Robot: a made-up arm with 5 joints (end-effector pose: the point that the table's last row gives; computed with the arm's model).
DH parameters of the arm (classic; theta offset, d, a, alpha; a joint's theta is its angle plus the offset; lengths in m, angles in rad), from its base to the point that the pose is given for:
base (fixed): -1.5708 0.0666 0 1.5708
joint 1: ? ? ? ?
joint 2: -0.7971 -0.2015 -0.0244 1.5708
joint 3: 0 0.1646 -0.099 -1.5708
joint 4: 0 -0.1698 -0.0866 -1.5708
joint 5: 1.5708 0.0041 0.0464 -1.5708
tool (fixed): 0 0.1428 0 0
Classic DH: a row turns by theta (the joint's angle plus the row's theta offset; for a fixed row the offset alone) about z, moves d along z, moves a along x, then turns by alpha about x.
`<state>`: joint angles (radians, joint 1 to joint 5).
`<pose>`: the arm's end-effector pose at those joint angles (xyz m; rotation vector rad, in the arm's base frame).
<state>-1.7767 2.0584 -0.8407 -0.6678 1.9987</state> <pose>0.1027 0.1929 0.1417 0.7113 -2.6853 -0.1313</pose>
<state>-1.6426 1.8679 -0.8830 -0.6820 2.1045</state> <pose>0.1094 0.1895 0.1329 0.7793 -2.8190 -0.2507</pose>
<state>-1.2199 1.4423 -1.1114 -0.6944 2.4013</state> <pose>0.1239 0.1930 0.0925 -0.8353 2.7158 0.2907</pose>
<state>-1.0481 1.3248 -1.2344 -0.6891 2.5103</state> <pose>0.1273 0.1958 0.0728 -0.8413 2.5129 0.2061</pose>
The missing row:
joint 1: -0.7737 0 0.0484 0
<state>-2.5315 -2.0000 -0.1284 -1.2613 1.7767</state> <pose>0.2057 0.1859 -0.0173 -0.2383 -1.7424 0.5278</pose>
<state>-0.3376 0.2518 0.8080 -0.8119 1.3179</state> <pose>0.3839 0.0069 0.1652 0.4793 -0.4516 -0.7392</pose>
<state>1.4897 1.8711 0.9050 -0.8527 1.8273</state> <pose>0.3385 -0.1477 0.0138 2.5659 1.1212 -1.3993</pose>
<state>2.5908 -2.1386 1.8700 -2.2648 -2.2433</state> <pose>0.2423 0.0786 -0.1996 2.8522 1.2625 0.2491</pose>
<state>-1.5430 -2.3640 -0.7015 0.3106 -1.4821</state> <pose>0.3457 0.1433 -0.3393 -2.3498 0.0350 -1.0751</pose>
